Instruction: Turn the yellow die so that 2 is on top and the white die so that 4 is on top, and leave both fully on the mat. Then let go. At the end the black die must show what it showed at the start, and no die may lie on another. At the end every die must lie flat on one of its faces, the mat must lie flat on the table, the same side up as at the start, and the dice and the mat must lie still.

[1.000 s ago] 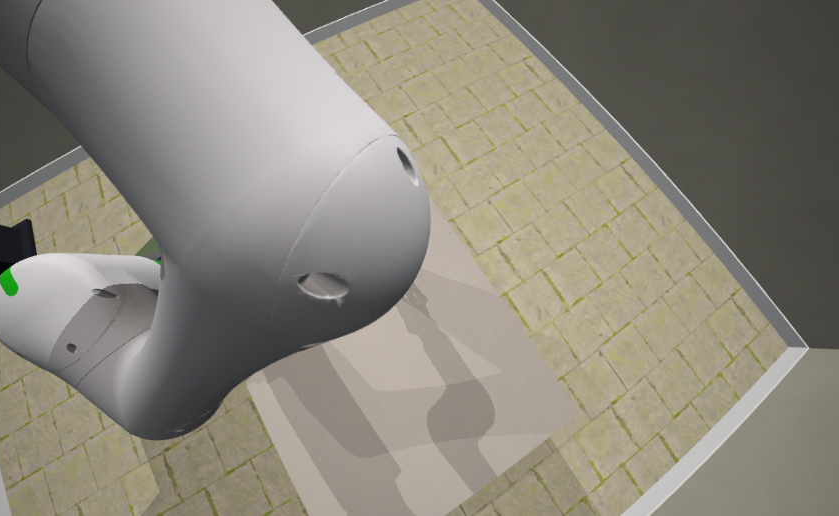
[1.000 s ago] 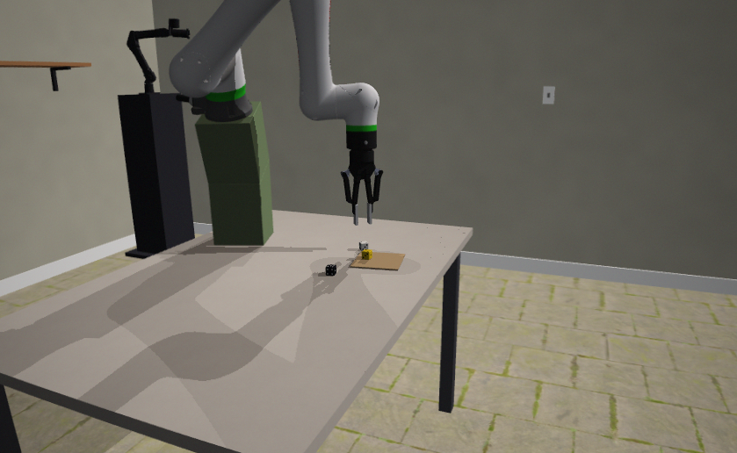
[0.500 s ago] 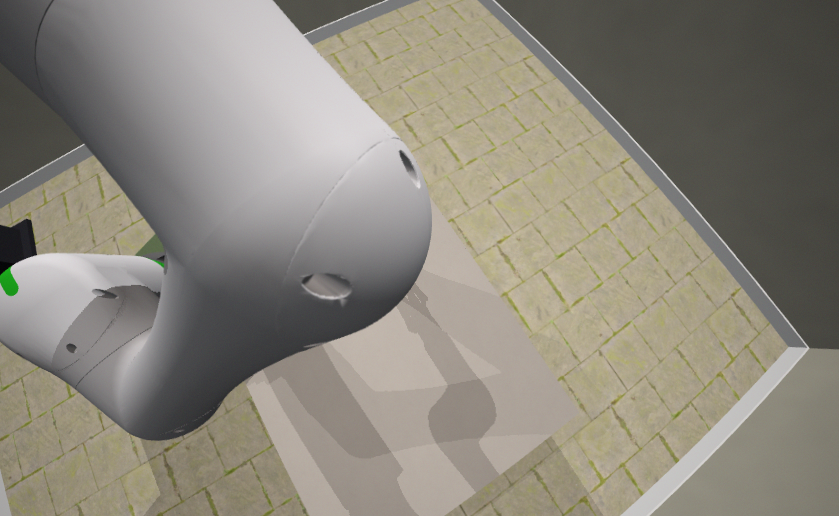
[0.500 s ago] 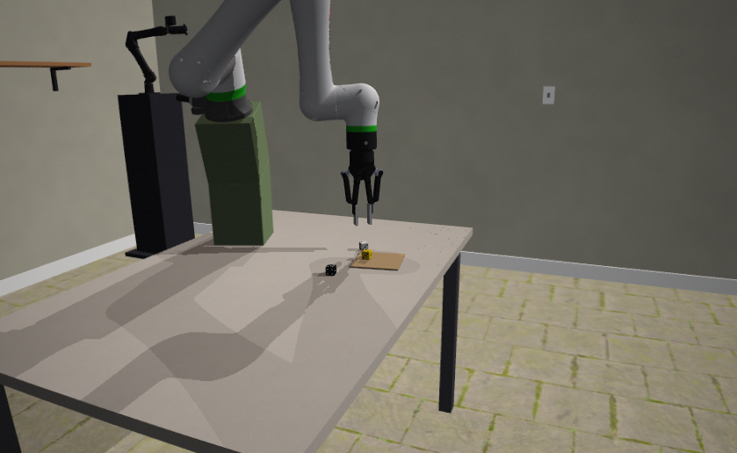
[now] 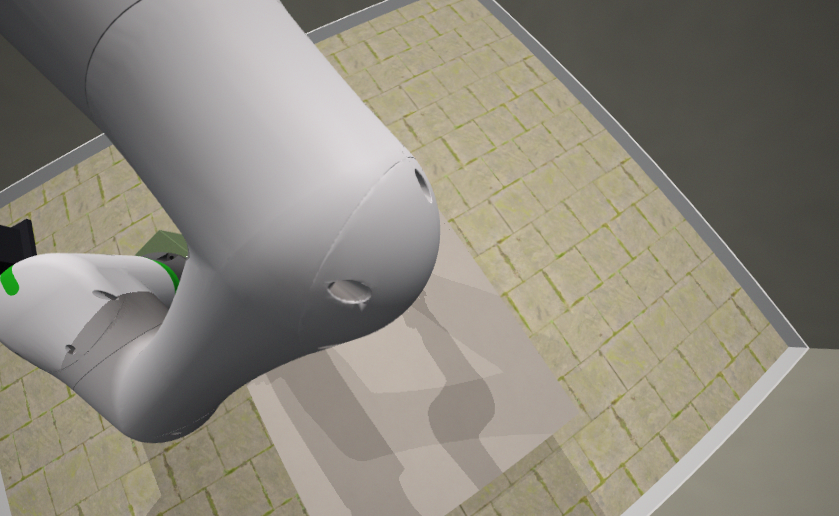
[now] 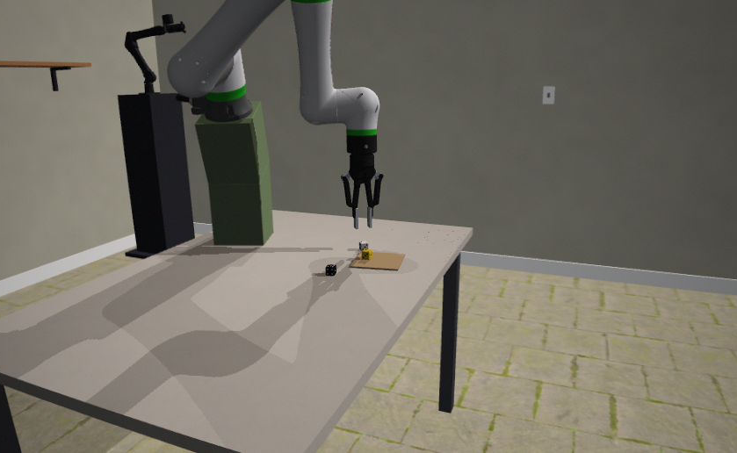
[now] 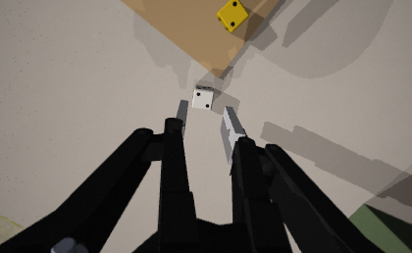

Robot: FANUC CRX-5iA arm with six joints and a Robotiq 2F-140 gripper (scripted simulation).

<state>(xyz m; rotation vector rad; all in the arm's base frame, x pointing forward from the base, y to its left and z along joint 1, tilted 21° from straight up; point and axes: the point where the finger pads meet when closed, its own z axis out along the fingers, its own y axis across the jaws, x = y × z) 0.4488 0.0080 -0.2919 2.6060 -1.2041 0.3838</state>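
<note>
Now: hand 9 cm above the white die. Also, from my hand: tan mat (9 cm ahead, 9 cm to the right, 10 cm below); black die (24 cm to the right, 9 cm below); yellow die (5 cm ahead, 9 cm to the right, 9 cm below).
</note>
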